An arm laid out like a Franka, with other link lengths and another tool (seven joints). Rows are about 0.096 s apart.
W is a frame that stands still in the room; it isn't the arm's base.
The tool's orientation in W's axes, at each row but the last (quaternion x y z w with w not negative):
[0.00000 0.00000 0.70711 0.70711]
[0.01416 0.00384 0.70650 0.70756]
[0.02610 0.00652 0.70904 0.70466]
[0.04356 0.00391 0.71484 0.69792]
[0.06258 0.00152 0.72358 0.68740]
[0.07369 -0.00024 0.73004 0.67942]
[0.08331 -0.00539 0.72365 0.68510]
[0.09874 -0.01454 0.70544 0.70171]
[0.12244 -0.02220 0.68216 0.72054]
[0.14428 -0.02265 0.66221 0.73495]
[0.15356 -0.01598 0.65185 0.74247]
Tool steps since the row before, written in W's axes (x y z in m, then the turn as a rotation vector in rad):
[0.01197 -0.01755 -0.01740 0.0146 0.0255 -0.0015]
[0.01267 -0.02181 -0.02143 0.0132 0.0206 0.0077]
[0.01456 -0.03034 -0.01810 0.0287 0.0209 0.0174]
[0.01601 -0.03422 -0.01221 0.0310 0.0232 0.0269]
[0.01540 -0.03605 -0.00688 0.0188 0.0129 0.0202]
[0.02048 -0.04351 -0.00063 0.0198 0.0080 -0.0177]
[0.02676 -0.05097 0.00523 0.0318 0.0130 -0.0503]
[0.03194 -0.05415 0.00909 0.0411 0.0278 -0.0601]
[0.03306 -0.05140 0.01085 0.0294 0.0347 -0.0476]
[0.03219 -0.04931 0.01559 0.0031 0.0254 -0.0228]
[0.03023 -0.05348 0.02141 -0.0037 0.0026 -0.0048]
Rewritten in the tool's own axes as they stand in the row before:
[-0.01755 -0.01197 -0.01740 0.0255 -0.0146 -0.0015]
[-0.02210 -0.01324 -0.02078 0.0207 -0.0130 0.0077]
[-0.03091 -0.01517 -0.01657 0.0212 -0.0280 0.0181]
[-0.03520 -0.01590 -0.00919 0.0240 -0.0297 0.0276]
[-0.03720 -0.01394 -0.00238 0.0137 -0.0176 0.0207]
[-0.04458 -0.01704 0.00595 0.0047 -0.0220 -0.0162]
[-0.05109 -0.02288 0.01440 0.0049 -0.0377 -0.0476]
[-0.05187 -0.02984 0.02132 0.0180 -0.0483 -0.0584]
[-0.04583 -0.03312 0.02560 0.0265 -0.0347 -0.0493]
[-0.04025 -0.03272 0.03194 0.0198 -0.0051 -0.0275]
[-0.04218 -0.03048 0.03903 0.0009 0.0029 -0.0059]

